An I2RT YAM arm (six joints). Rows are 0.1 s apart.
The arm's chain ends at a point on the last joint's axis. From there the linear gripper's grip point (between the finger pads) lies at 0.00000 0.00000 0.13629 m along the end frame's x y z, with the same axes.
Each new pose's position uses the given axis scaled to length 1; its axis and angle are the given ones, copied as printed.
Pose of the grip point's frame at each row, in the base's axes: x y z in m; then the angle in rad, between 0 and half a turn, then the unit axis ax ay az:
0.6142, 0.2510, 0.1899, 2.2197, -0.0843, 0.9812, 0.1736
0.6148, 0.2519, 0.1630, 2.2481, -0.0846, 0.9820, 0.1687
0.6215, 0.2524, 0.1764, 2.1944, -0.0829, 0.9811, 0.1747
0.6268, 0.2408, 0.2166, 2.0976, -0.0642, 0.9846, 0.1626
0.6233, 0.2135, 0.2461, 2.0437, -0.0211, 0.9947, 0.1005
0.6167, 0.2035, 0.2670, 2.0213, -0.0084, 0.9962, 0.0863
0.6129, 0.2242, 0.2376, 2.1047, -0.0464, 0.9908, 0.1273
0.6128, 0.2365, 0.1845, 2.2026, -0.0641, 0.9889, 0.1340
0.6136, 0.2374, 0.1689, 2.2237, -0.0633, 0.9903, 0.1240
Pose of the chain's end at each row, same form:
0.5109, 0.2046, 0.2657, 2.2197, -0.0843, 0.9812, 0.1736
0.5137, 0.2062, 0.2421, 2.2481, -0.0846, 0.9820, 0.1687
0.5161, 0.2062, 0.2494, 2.1944, -0.0829, 0.9811, 0.1747
0.5129, 0.2004, 0.2797, 2.0976, -0.0642, 0.9846, 0.1626
0.5030, 0.1911, 0.3062, 2.0437, -0.0211, 0.9947, 0.1005
0.4946, 0.1856, 0.3249, 2.0213, -0.0084, 0.9962, 0.0863
0.4979, 0.1928, 0.3036, 2.1047, -0.0464, 0.9908, 0.1273
0.5059, 0.2007, 0.2611, 2.2026, -0.0641, 0.9889, 0.1340
0.5081, 0.2036, 0.2483, 2.2237, -0.0633, 0.9903, 0.1240

